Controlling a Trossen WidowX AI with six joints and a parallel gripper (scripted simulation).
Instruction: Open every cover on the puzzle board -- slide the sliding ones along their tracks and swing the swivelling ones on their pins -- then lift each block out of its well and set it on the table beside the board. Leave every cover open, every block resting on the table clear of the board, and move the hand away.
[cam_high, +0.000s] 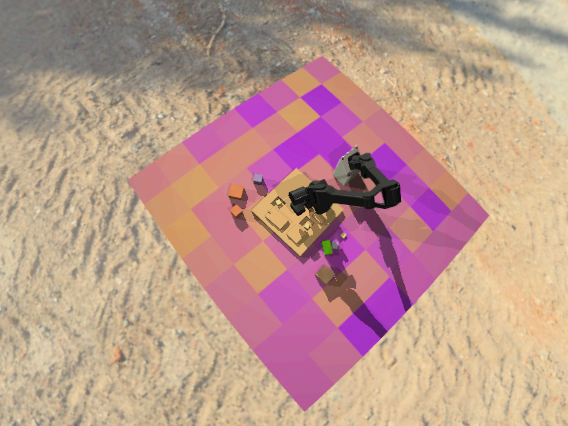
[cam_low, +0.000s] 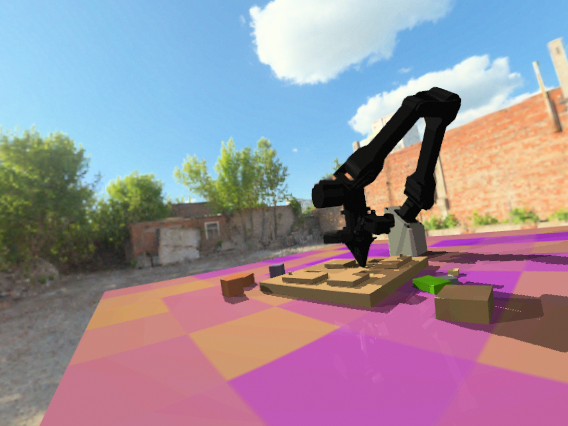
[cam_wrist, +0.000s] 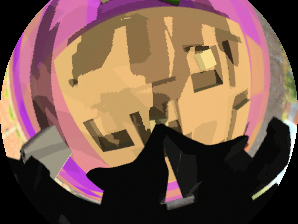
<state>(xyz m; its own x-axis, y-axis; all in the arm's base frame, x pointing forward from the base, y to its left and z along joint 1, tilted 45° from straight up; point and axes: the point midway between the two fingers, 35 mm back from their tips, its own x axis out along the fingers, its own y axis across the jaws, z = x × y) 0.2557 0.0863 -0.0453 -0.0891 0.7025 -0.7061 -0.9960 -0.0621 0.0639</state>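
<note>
My gripper tip is 60 mm short of the tan puzzle board and 10 mm to the right of it. Also, from my gripper tip: green block: 200 mm to the left, 50 mm ahead, 10 mm below; then greyish-purple block: 230 mm to the right, 120 mm ahead; then tan block: 290 mm to the left, 130 mm ahead.
</note>
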